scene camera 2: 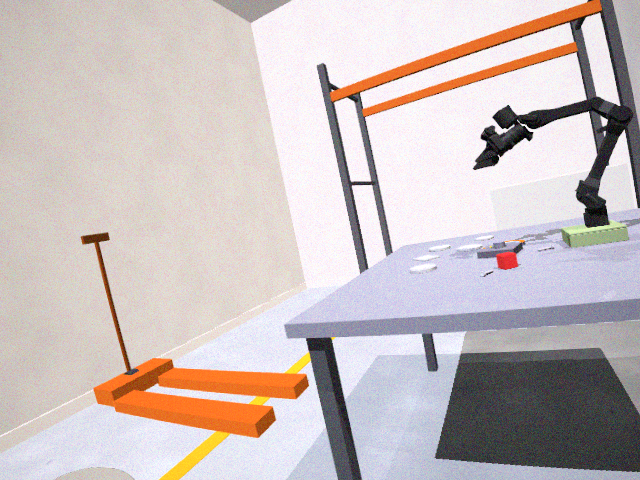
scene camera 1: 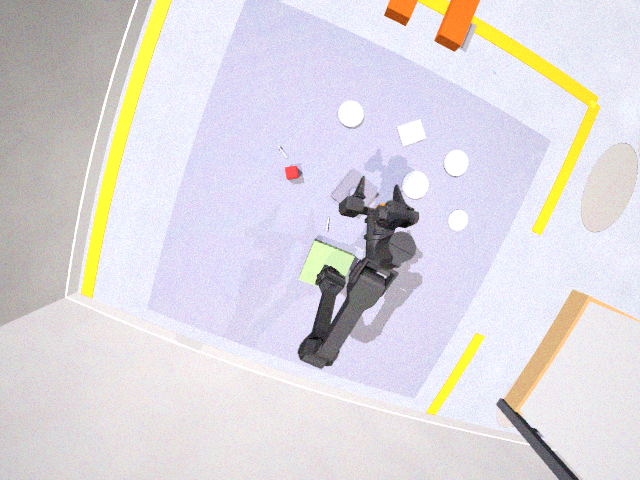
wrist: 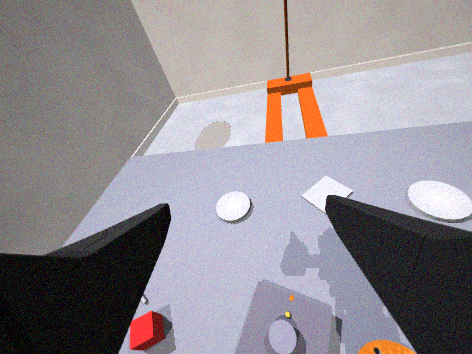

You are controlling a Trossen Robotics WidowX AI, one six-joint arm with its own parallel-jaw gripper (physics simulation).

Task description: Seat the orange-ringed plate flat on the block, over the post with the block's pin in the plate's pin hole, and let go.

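Places are measured from the arm's base along level axes (x left, y ahead, z down), in centimetres.
Pixels of known places: gripper, between the fingertips: (scene camera 2: pixel 474 165) (scene camera 1: pixel 380 180) (wrist: pixel 248 206); arm's base, origin of its link: (scene camera 2: pixel 597 224) (scene camera 1: pixel 327 275).
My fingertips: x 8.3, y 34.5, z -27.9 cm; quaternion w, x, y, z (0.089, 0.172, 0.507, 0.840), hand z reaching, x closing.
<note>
Ahead of a thing's pixels: the offset from my fingertips to its top centre. "spot": to the spot under its first point.
The orange-ringed plate @(dz +31.4, dx -15.6, dy -4.8 cm) (scene camera 1: pixel 380 206) (scene camera 2: pixel 514 241) (wrist: pixel 385 347) lies on the table beside the block; the arm hides most of it in the first scene view, and the lower edge cuts it off in the wrist view. The grey block @(dz +28.3, dx -0.7, dy -3.4 cm) (scene camera 1: pixel 350 187) (scene camera 2: pixel 491 253) (wrist: pixel 257 305) lies on the table with its round post (scene camera 2: pixel 498 244) (wrist: pixel 282 336) bare. A small yellow-tipped pin @(spot: dz +29.5, dx -1.0, dy -0.3 cm) (wrist: pixel 287 314) shows beside the post, with an orange mark farther out. My gripper (scene camera 1: pixel 379 182) (scene camera 2: pixel 478 166) (wrist: pixel 248 206) is open and empty, high above the table near the block and plate.
A red cube @(dz +28.6, dx +22.6, dy -8.9 cm) (scene camera 1: pixel 292 172) (scene camera 2: pixel 507 260) (wrist: pixel 146 330) stands on the table near a small bolt @(dz +31.2, dx +29.3, dy -4.3 cm) (scene camera 1: pixel 282 151). Another bolt @(dz +31.2, dx +1.6, dy -18.2 cm) (scene camera 1: pixel 327 223) lies near the green base (scene camera 1: pixel 325 255) (scene camera 2: pixel 594 235). Several white discs and a white square @(spot: dz +32.0, dx -7.1, dy +27.1 cm) (scene camera 1: pixel 411 132) (wrist: pixel 326 193) lie beyond the block.
</note>
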